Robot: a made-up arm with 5 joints.
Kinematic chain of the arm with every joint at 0, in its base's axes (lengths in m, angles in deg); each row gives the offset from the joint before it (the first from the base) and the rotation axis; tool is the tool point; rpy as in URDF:
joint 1: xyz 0.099 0 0.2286 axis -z
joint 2: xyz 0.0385 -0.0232 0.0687 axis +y
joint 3: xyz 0.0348 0 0.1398 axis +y
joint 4: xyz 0.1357 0 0.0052 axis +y
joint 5: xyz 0.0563 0.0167 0 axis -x
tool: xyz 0 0 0 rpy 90 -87.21 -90
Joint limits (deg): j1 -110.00..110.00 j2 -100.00..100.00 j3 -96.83..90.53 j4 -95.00..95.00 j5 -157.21..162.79
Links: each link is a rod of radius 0.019 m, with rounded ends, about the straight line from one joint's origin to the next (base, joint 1, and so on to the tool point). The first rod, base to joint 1, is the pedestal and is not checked.
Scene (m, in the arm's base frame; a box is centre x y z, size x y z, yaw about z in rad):
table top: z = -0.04
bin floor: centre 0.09 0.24 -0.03 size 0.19 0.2 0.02 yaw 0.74
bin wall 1: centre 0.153 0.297 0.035 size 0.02 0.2 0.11 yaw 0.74
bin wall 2: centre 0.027 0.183 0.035 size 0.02 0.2 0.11 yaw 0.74
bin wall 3: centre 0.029 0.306 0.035 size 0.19 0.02 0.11 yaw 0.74
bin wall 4: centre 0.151 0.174 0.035 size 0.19 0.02 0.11 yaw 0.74
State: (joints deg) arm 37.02 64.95 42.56 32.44 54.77
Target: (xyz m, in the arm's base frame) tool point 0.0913 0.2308 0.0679
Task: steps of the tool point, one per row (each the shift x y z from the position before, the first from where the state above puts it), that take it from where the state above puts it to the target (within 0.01 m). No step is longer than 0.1 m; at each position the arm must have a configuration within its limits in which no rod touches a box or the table.
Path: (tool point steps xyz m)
1: 0.0266 0.0161 -0.0038
2: 0.0231 0.0256 -0.0027
3: 0.0164 0.0340 -0.0013
4: 0.0067 0.0407 -0.0002
5: -0.0054 0.0444 0.0012
6: -0.0188 0.0445 0.0024
7: -0.0325 0.0402 0.0037
8: -0.0452 0.0319 0.0050
9: -0.0553 0.0194 0.0063
10: -0.0004 0.0074 -0.0336
11: 0.0000 0.0000 -0.0340
12: 0.0004 -0.0074 -0.0329

